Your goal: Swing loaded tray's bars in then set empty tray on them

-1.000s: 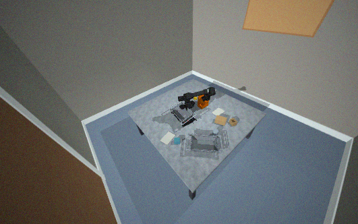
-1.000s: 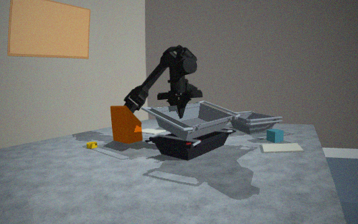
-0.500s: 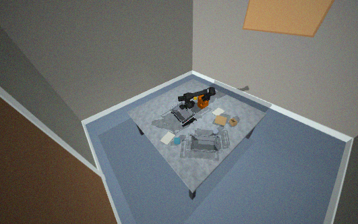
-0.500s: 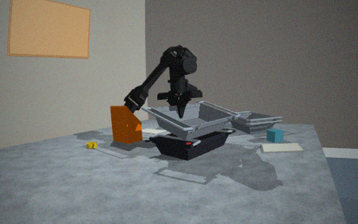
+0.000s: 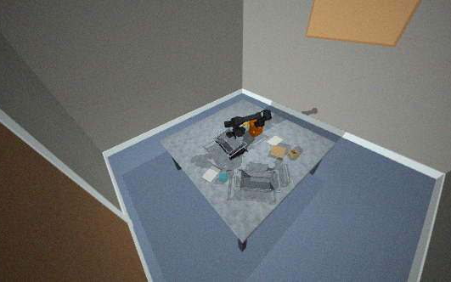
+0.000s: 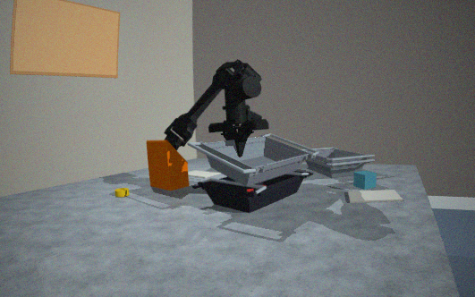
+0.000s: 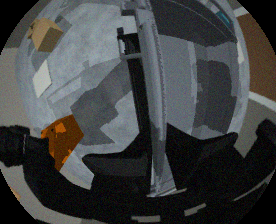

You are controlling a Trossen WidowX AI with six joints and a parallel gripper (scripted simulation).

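My gripper tip is now 8 cm short of the grey tray, 1 cm to the left of it and 1 cm below it. The rest, counted from my gripper tip: box 32 cm behind, 44 cm to the left, 10 cm below; yellow disc 34 cm behind, 21 cm to the right, 11 cm below; teal cube 33 cm ahead, 22 cm to the left, 9 cm below.
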